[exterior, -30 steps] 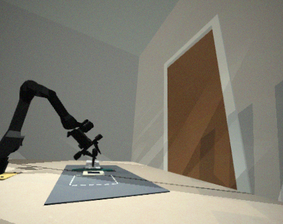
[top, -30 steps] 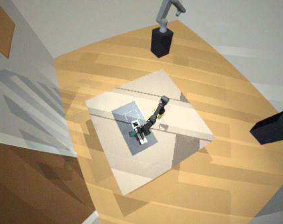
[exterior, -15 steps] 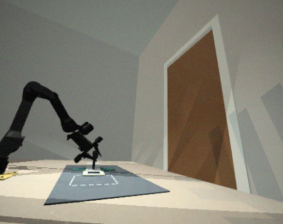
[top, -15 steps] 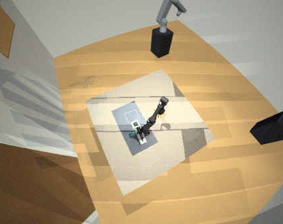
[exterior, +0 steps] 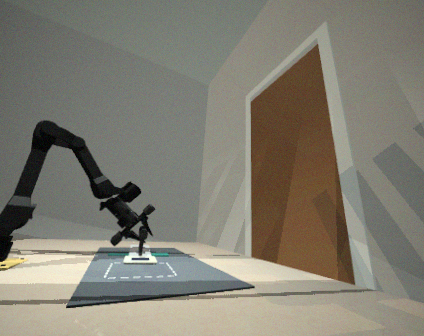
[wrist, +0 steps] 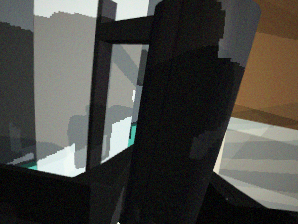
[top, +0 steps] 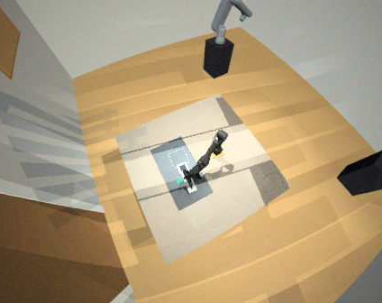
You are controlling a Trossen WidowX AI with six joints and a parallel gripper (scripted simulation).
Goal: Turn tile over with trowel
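Now: the green trowel 10 mm behind my gripper tip, 20 mm to the right of it and 50 mm below it. Also, from my gripper tip: tile (50 mm behind, 110 mm to the right, 50 mm below); then grey mat (10 mm behind, 110 mm to the right, 80 mm below).
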